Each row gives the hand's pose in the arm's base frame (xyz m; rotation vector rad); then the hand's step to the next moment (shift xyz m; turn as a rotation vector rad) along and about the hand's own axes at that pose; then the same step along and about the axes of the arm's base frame.
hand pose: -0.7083 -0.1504 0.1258 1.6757 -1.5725 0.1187
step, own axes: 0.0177 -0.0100 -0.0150 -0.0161 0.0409 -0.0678
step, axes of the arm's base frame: 0.0192 -0.0061 0.0152 -0.0087 0.0581 0.0555
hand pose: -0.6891 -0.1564 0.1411 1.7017 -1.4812 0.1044
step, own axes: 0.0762 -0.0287 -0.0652 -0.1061 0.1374 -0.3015
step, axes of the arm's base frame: 0.0759 -0.0196 0.0688 -0.0114 0.2818 0.2037
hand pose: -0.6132 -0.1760 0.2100 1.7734 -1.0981 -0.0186
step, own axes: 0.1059 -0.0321 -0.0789 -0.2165 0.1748 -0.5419
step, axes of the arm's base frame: 0.1203 -0.0112 0.0622 0.0120 0.5296 0.3007
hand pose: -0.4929 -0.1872 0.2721 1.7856 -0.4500 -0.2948
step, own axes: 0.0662 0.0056 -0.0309 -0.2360 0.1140 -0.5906
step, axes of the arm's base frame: 0.0714 -0.0042 0.0157 0.0243 0.5937 0.2538
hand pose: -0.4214 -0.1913 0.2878 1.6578 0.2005 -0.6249
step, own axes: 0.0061 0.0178 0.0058 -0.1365 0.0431 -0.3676
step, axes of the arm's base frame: 0.0118 -0.0103 0.0119 0.0107 0.3727 0.1287
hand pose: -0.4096 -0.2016 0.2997 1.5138 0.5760 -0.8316
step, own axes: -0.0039 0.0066 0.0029 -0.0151 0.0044 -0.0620
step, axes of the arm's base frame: 0.0022 -0.0032 0.0072 0.0045 0.0623 0.0137
